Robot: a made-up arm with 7 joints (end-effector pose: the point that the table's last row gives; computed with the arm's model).
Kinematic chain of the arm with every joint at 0, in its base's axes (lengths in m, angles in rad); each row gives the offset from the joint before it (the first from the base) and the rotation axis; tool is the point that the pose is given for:
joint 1: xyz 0 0 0.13 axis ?
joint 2: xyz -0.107 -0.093 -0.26 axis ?
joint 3: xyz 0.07 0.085 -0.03 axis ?
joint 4: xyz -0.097 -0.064 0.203 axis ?
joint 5: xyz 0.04 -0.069 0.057 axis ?
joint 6: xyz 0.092 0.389 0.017 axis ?
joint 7: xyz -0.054 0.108 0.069 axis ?
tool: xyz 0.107 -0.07 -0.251
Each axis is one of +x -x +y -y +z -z.
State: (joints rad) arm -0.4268 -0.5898 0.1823 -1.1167 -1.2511 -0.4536 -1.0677
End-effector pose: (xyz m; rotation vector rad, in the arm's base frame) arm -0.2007 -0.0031 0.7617 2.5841 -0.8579 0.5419
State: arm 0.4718 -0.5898 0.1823 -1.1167 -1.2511 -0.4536 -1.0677
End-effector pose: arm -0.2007 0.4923 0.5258 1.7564 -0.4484 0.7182
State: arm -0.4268 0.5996 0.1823 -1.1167 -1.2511 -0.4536 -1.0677
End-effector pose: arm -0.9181 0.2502 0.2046 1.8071 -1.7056 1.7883
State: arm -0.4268 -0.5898 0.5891 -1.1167 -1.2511 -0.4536 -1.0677
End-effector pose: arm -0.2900 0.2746 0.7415 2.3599 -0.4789 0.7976
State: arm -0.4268 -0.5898 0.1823 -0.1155 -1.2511 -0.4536 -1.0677
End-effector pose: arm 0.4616 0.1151 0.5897 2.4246 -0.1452 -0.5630
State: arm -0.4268 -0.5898 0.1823 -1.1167 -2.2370 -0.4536 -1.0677
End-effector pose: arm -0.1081 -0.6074 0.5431 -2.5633 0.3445 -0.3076
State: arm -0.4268 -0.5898 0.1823 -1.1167 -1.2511 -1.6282 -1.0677
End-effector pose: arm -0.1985 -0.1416 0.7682 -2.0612 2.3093 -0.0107
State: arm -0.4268 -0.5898 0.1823 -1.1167 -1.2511 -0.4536 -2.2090
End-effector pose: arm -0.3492 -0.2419 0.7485 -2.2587 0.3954 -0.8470
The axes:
joint 1: -x
joint 2: -y
joint 3: -x
joint 4: +y
joint 5: -x
joint 6: +y
joint 7: -x

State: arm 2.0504 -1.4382 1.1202 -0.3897 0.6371 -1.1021 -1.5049
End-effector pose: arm -0.5662 -0.5955 0.2510 -0.8136 1.7230 -0.1687
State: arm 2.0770 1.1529 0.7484 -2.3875 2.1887 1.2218 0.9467
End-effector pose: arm -0.5453 -0.1038 0.1592 -0.0899 -2.2249 -0.2669
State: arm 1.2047 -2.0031 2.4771 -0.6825 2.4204 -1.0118 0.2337
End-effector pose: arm -0.2085 -0.3437 -0.5218 -0.7506 0.7273 -2.1206
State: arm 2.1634 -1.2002 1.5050 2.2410 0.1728 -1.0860 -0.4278
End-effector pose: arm -0.6000 -0.1329 0.2146 1.5842 -0.6758 1.7778
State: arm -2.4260 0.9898 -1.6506 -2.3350 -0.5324 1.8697 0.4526
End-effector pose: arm -0.3017 0.2812 0.3560 -2.0083 1.0119 1.6668
